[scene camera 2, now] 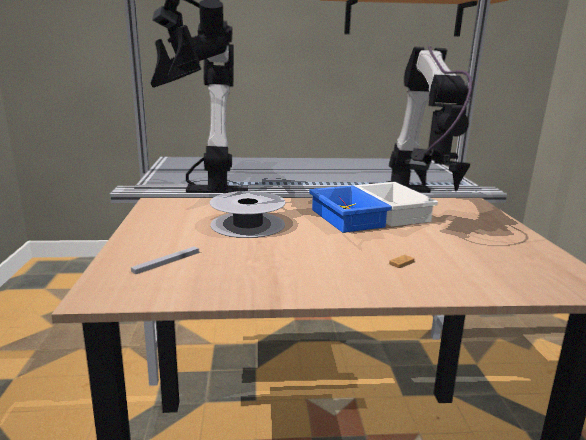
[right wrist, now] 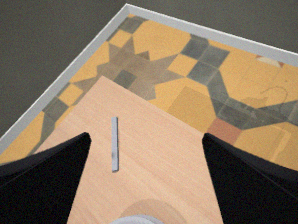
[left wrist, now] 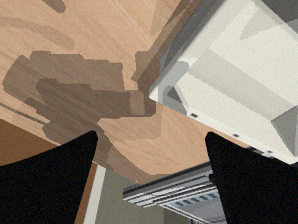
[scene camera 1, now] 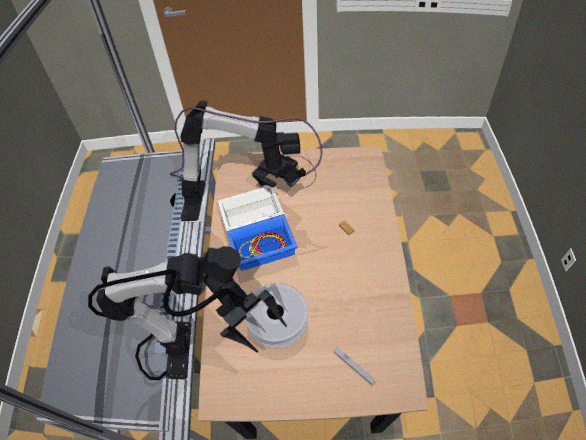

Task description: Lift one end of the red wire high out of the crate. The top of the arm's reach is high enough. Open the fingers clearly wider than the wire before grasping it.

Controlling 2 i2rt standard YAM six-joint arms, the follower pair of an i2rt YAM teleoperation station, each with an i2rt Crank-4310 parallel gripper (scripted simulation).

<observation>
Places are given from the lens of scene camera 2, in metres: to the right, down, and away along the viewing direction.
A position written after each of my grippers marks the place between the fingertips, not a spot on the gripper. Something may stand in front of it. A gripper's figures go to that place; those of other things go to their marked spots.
my right gripper [scene camera 2: 159,81]: -0.32, -0.33, 1.14
grey spool [scene camera 2: 248,217]: -0.12, -0.01, 1.25
</observation>
